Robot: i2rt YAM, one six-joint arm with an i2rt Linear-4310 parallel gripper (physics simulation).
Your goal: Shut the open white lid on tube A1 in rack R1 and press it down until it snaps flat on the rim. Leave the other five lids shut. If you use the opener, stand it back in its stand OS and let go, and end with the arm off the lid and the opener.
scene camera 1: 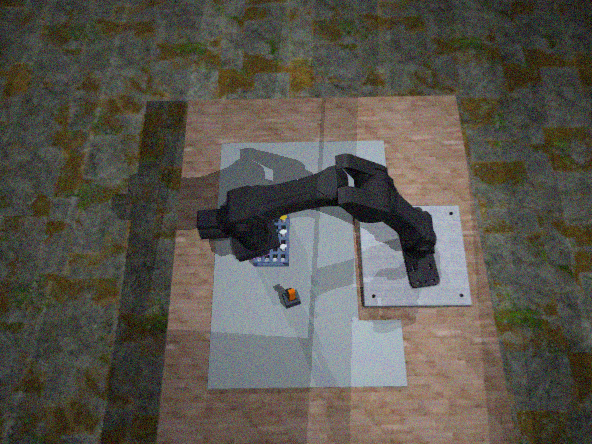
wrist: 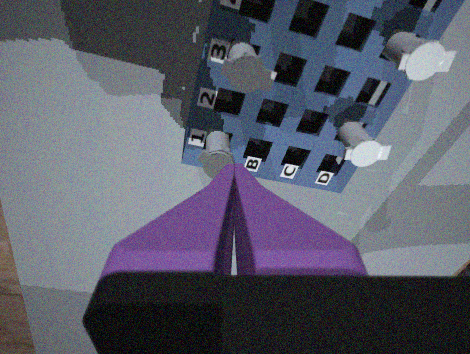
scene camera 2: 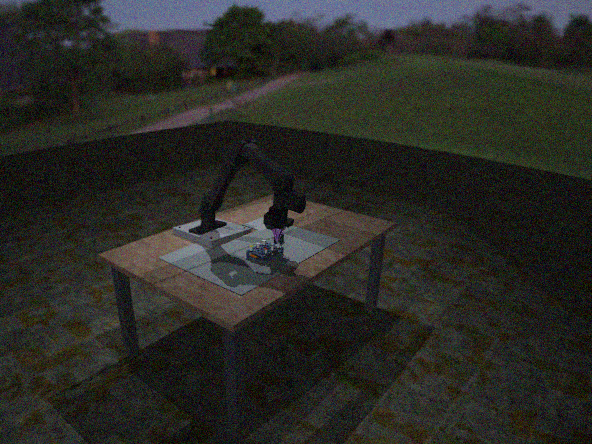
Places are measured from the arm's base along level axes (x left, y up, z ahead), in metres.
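Pixels of known places: gripper, between the fingertips: (scene camera 1: 261,254) (wrist: 234,176) (scene camera 2: 277,241); arm's base, origin of its link: (scene camera 1: 415,247) (scene camera 2: 208,228).
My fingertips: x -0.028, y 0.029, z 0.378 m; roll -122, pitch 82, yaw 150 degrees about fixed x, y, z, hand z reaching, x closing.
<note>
For each thing: its top centre in the pictures, then the offset to it from my fingertips. "spot": a spot on its surface instead. Level surfaces: height alone.
- blue rack R1, centre of its top: (wrist: 344,59) (scene camera 1: 271,233) (scene camera 2: 264,244) dy +0.001, dx -0.051, dz -0.030 m
- Tube A1, a spot on its surface: (wrist: 218,142) spot: dy -0.010, dx -0.009, dz +0.007 m
- orange opener, centre of its top: (scene camera 1: 291,291) dy +0.035, dx +0.110, dz -0.056 m
- tube A3, centre of its top: (wrist: 248,75) dy -0.002, dx -0.042, dz +0.000 m
- tube D1, centre of its top: (wrist: 367,154) dy -0.002, dx -0.014, dz -0.054 m
- tube D3, centre of its top: (wrist: 426,62) dy -0.002, dx -0.052, dz -0.060 m
- yellow cap, centre of its top: (scene camera 1: 283,217) dy -0.002, dx -0.090, dz -0.066 m
- wooden table, height of its surface: dy -0.052 m
The blue rack R1 (scene camera 1: 271,264) (wrist: 287,133) stands on the grey mat. Tube A1 (wrist: 218,142) is in its corner hole. Its lid (wrist: 215,161) shows as a shaded grey disc at the tube's top, partly behind the fingertips; I cannot tell whether it is flat on the rim. My gripper (wrist: 234,176) (scene camera 2: 278,243) is shut and empty, with its purple tips at or just above the lid's edge; contact is unclear. In scene camera 1 the arm hides the tips and tube A1. The orange opener (scene camera 1: 291,293) stands in its dark stand (scene camera 1: 295,303), away from the gripper.
Shut lids show on tube A3 (wrist: 247,73), tube D1 (wrist: 368,153) and tube D3 (wrist: 425,61). A yellow cap (scene camera 1: 283,217) shows at the rack's far end. The arm's base plate (scene camera 1: 452,260) lies to the right on the wooden table (scene camera 1: 250,415).
</note>
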